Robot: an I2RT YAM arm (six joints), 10 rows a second.
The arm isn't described. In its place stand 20 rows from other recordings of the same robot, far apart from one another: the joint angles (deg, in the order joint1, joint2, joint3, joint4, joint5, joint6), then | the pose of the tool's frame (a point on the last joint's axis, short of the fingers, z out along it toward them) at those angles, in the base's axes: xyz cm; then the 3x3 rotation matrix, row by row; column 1 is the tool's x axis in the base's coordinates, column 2 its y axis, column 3 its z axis.
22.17, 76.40, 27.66, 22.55, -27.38, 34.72 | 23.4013 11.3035 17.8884; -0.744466 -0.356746 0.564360; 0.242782 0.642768 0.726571; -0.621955 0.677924 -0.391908
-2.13, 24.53, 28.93, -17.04, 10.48, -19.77 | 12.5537 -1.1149 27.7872; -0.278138 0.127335 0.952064; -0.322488 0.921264 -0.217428; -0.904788 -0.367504 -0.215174
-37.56, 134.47, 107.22, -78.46, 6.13, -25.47 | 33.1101 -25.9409 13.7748; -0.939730 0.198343 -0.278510; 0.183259 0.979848 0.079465; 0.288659 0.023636 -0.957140
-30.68, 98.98, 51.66, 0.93, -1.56, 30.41 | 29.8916 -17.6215 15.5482; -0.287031 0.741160 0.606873; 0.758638 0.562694 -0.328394; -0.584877 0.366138 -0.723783
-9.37, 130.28, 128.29, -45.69, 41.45, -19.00 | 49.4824 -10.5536 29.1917; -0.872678 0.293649 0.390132; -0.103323 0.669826 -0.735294; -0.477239 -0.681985 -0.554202
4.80, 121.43, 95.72, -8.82, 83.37, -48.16 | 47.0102 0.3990 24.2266; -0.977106 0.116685 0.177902; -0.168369 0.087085 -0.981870; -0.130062 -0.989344 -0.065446
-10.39, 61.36, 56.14, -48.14, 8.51, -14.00 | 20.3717 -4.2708 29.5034; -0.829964 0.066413 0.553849; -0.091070 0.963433 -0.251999; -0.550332 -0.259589 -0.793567
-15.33, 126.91, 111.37, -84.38, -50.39, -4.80 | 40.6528 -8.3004 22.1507; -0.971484 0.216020 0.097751; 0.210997 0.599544 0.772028; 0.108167 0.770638 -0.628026
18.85, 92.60, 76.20, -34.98, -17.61, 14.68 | 32.8992 12.3699 28.1288; -0.838590 -0.283387 0.465250; -0.031063 0.877528 0.478519; -0.543876 0.386829 -0.744689
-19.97, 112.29, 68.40, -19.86, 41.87, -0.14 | 35.1620 -15.3052 14.1018; -0.844242 0.529714 0.081601; 0.304843 0.599813 -0.739795; -0.440825 -0.599690 -0.667866
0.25, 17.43, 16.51, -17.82, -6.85, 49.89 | 11.7581 0.4759 21.3509; -0.296677 0.170153 0.939697; 0.758062 0.640407 0.123372; -0.580796 0.748951 -0.318981
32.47, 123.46, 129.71, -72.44, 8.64, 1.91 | 37.9699 23.5277 32.0162; -0.787423 -0.453607 0.417379; -0.462007 0.882546 0.087531; -0.408062 -0.123908 -0.904507
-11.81, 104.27, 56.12, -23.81, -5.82, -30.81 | 32.0926 -6.3415 12.2851; -0.887907 -0.328228 0.322317; -0.334917 0.941552 0.036202; -0.315361 -0.075805 -0.945939
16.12, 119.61, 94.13, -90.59, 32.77, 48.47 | 34.3267 7.9151 19.8432; -0.917982 0.339706 -0.204715; 0.389921 0.678490 -0.622586; -0.072599 -0.651346 -0.755300
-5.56, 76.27, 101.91, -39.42, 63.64, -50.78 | 23.5255 -5.4950 50.8673; -0.854247 0.391193 0.342387; -0.262453 0.243993 -0.933587; -0.448753 -0.887375 -0.105761
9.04, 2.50, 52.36, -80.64, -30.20, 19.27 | -4.3963 1.1139 29.7377; -0.662739 -0.364286 0.654272; 0.183374 0.768156 0.613441; -0.726052 0.526528 -0.442287
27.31, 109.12, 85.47, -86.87, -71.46, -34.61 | 27.3340 17.9129 23.9711; -0.769763 -0.349683 -0.534028; -0.600731 0.113965 0.791286; -0.215839 0.929911 -0.297792
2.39, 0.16, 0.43, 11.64, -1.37, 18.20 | 10.7814 0.5352 19.8009; 0.175558 -0.126210 0.976345; 0.319845 0.945260 0.064680; -0.931063 0.300924 0.206316
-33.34, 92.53, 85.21, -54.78, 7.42, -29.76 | 27.6042 -18.7105 30.8942; -0.936525 0.150472 0.316669; 0.026942 0.931434 -0.362912; -0.349565 -0.331344 -0.876365
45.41, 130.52, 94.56, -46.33, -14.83, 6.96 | 30.2131 31.9466 11.1452; -0.776898 -0.622982 -0.091230; -0.621238 0.734885 0.272044; -0.102436 0.268026 -0.957950
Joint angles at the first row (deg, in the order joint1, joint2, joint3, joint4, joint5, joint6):
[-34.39 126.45 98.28 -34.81 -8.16 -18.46]
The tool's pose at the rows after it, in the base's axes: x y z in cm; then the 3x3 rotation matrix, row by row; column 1 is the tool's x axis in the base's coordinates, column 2 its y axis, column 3 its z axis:
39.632 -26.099 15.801; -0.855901 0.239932 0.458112; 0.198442 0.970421 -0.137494; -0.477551 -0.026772 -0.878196
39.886 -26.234 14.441; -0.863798 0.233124 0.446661; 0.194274 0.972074 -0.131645; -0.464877 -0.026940 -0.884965
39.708 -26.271 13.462; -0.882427 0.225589 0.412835; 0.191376 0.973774 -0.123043; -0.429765 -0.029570 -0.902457
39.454 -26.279 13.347; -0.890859 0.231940 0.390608; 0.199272 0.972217 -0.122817; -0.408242 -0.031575 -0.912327
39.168 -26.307 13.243; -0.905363 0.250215 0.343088; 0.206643 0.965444 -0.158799; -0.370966 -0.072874 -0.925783
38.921 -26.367 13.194; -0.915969 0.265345 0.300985; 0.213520 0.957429 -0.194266; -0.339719 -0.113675 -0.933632
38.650 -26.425 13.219; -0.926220 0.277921 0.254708; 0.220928 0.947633 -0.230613; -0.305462 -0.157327 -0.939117
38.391 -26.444 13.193; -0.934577 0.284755 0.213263; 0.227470 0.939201 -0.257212; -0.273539 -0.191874 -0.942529
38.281 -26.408 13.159; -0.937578 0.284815 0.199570; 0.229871 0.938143 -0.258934; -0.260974 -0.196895 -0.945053
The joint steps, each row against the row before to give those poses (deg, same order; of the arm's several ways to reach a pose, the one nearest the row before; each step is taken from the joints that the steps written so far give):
[0.41 1.16 0.00 1.62 0.00 -0.02]
[0.05 1.82 0.00 0.98 0.11 -0.44]
[-0.11 1.11 0.00 -1.05 0.63 -0.85]
[-0.13 0.02 0.00 -1.20 0.66 0.02]
[0.02 0.00 0.02 -1.33 3.25 0.00]
[0.00 -0.02 0.02 -1.00 3.04 0.02]
[0.00 -0.06 0.11 -1.25 3.21 0.00]
[0.00 -0.03 0.05 -1.18 2.60 -0.02]
[0.00 0.00 0.00 -0.61 0.53 0.00]

